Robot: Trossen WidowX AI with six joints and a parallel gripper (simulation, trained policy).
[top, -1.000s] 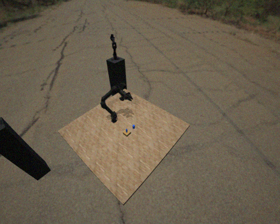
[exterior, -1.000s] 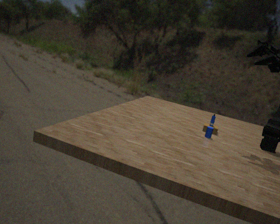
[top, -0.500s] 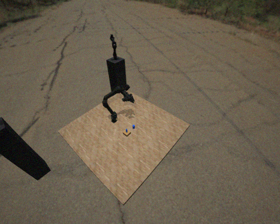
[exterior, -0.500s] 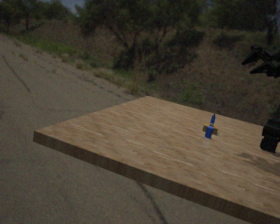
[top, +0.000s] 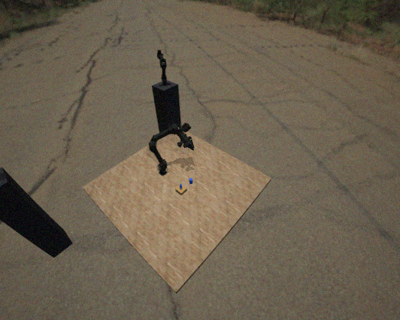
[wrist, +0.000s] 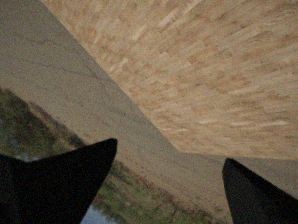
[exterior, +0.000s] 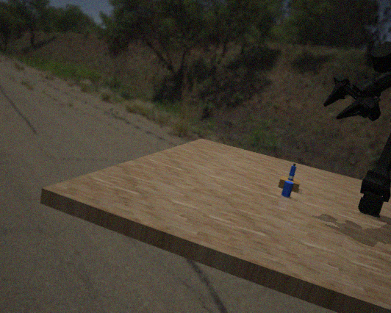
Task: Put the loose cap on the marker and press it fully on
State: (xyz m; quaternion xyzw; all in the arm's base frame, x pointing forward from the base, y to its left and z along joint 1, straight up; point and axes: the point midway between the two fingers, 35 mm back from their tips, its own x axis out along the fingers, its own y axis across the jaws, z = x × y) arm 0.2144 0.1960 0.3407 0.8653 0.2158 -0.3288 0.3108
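Now: the blue cap 290 mm below my gripper tip, 110 mm to the right of it and 60 mm ahead of it. Also, from my gripper tip: tan holder block (300 mm below, 240 mm to the right, 50 mm ahead).
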